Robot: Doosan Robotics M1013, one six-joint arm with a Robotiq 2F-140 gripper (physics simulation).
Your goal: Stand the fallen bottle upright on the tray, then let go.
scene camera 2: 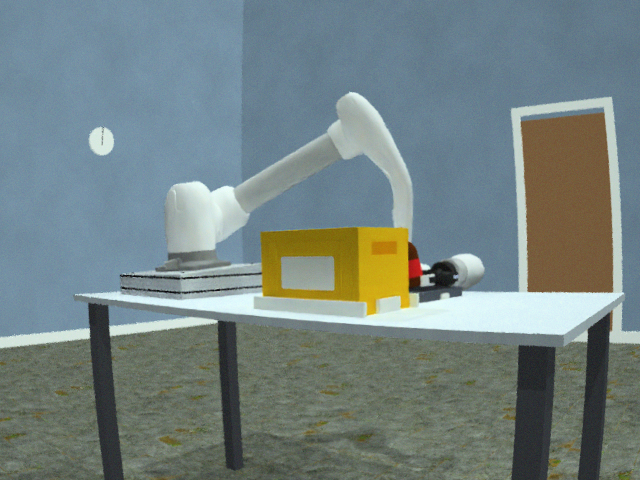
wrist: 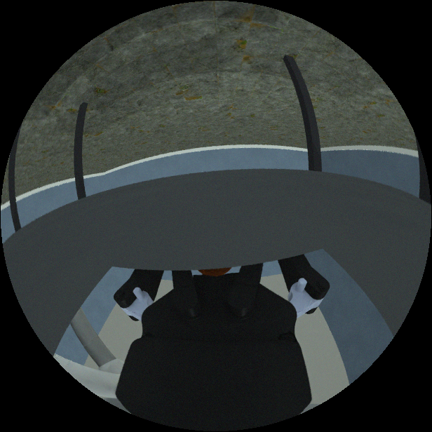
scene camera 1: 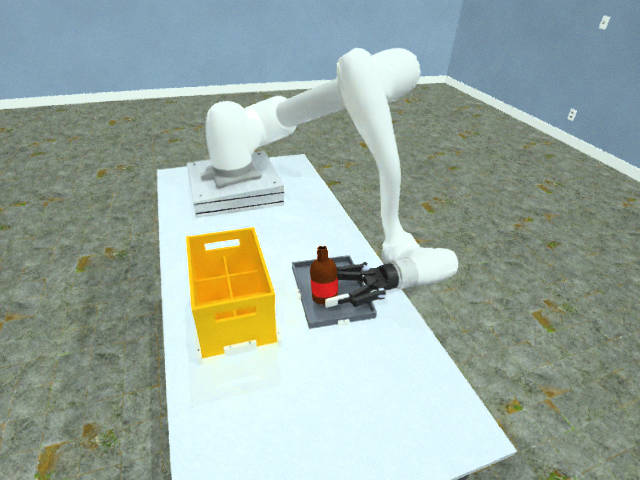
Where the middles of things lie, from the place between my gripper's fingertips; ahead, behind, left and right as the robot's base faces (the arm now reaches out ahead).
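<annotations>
Brown bottle [scene camera 1: 324,282]: my gripper is 50 mm below it, 10 mm past it and 10 mm to the right of it.
</annotations>
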